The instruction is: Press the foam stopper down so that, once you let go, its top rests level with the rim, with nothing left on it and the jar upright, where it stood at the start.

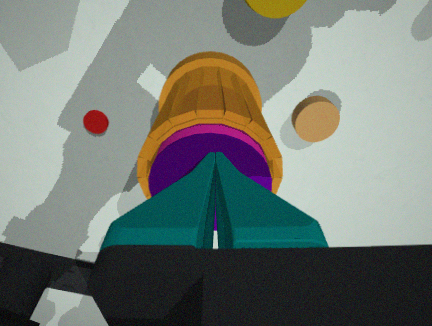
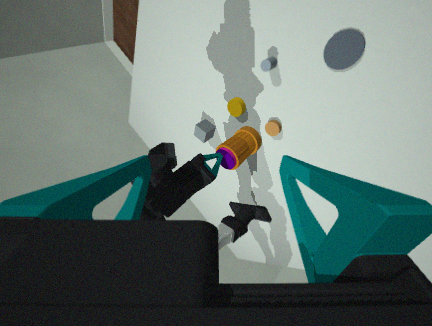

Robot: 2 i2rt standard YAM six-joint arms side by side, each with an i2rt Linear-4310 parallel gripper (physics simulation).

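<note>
The orange ribbed jar (image 1: 210,95) (image 2: 243,145) stands upright on the table. The purple foam stopper (image 1: 185,155) (image 2: 227,158) sits in its mouth, with a pink band along the far side, between the stopper's top and the rim. My left gripper (image 1: 215,163) (image 2: 221,154) is shut with nothing between its fingers; its tips are over the stopper's top and look to be at or very near it. Contact is hard to tell. My right gripper is open and empty, high above the table and away from the jar.
A yellow disc (image 1: 275,4) (image 2: 236,107), a tan disc (image 1: 317,120) (image 2: 273,127) and a red disc (image 1: 96,122) lie around the jar. A grey cube (image 2: 205,130), a small grey-blue cylinder (image 2: 268,64) and a dark grey disc (image 2: 345,49) are also on the table.
</note>
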